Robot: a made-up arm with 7 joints.
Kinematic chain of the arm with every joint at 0, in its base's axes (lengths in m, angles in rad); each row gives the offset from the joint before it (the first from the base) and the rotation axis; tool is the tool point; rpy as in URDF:
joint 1: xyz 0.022 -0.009 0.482 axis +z
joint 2: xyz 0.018 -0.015 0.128 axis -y
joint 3: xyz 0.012 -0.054 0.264 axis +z
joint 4: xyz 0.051 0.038 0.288 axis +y
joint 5: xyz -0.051 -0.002 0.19 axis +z
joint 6: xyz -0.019 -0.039 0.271 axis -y
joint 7: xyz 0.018 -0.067 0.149 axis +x
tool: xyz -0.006 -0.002 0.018 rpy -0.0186 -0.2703 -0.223
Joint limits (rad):
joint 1: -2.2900..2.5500
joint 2: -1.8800..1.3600
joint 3: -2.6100..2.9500
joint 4: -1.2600..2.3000
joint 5: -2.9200..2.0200
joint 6: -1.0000..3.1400
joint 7: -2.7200..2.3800
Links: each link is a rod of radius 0.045 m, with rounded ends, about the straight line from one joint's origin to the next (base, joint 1, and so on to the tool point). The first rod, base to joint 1, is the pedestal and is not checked.
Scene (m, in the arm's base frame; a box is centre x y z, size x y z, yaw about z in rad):
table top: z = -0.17
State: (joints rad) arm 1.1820 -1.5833 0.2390 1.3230 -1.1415 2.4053 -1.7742
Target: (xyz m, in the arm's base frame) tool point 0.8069 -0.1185 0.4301
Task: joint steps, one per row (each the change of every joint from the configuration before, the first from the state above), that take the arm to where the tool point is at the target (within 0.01 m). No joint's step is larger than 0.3 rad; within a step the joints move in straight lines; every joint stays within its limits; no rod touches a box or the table.
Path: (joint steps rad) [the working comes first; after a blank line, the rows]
Joints at the target: 0.0365 -1.2418 -0.3193 1.7475 -0.9987 2.7457 -1.7759
Straight joint move there: clear.

1: -0.2864 0.0854 -0.1396 0.1061 0.0357 0.0851 -0.0004
2: -0.2863 0.0854 -0.1395 0.1061 0.0357 0.0851 -0.0004
3: -0.2864 0.0854 -0.1396 0.1062 0.0357 0.0851 -0.0005
4: -0.2864 0.0853 -0.1396 0.1061 0.0357 0.0851 -0.0004

